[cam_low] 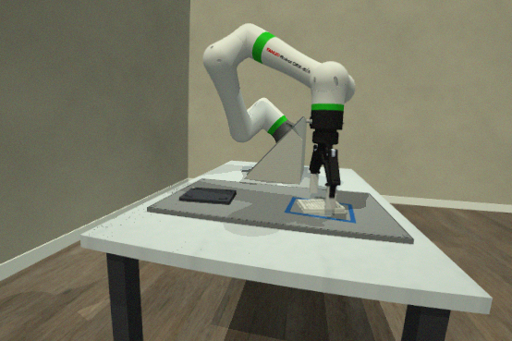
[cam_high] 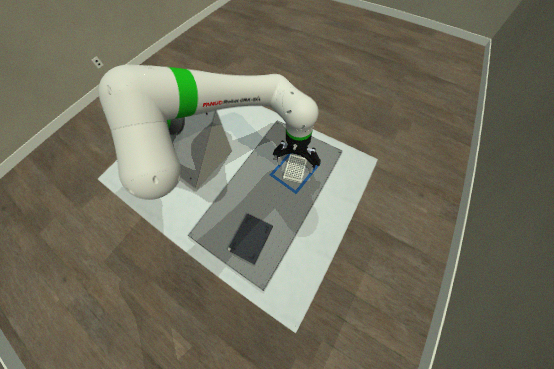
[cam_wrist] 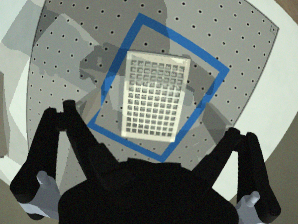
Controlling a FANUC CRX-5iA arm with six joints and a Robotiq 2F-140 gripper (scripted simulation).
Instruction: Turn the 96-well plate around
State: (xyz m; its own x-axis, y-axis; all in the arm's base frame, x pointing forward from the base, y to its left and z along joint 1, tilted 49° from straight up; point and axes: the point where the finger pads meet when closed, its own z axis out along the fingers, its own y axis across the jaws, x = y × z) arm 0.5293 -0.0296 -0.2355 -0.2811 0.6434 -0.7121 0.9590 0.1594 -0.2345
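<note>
Right now my hand is 30 mm above the white 96-well plate. The rest, counted from my hand: white A1 corner mark (30 mm behind, 440 mm to the right, 20 mm below); then dark plate nest N1 (10 mm ahead, 360 mm to the right, 30 mm below).
</note>
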